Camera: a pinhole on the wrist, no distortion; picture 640 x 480 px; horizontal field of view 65.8 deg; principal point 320.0 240.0 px. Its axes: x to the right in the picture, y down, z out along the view. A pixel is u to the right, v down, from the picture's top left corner.
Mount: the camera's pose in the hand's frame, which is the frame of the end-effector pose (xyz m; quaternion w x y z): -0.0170 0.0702 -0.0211 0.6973 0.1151 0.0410 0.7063
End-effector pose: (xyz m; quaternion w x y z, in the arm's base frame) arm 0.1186 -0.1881 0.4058 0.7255 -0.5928 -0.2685 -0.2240
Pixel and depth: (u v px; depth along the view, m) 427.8 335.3 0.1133
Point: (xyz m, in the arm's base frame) 0.1497 -0.0774 0.3506
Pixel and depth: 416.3 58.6 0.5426
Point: 0.3638 0.2981 0.5802
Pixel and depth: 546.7 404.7 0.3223
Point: 0.1558 0.1721 0.2887
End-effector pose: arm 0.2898 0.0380 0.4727 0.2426 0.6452 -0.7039 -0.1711
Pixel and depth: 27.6 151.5 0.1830
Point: 0.2552 -0.0328 0.3351
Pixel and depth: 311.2 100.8 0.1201
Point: 0.1916 -0.0042 0.4368
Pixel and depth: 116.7 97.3 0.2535
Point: 0.2206 -0.0918 0.2911
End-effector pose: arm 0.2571 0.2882 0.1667 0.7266 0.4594 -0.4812 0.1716
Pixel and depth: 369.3 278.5 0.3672
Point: 0.0400 0.0292 0.2713
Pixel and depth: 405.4 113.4 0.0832
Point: 0.1842 0.2766 0.2305
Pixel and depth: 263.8 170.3 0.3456
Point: 0.1480 0.0167 0.2908
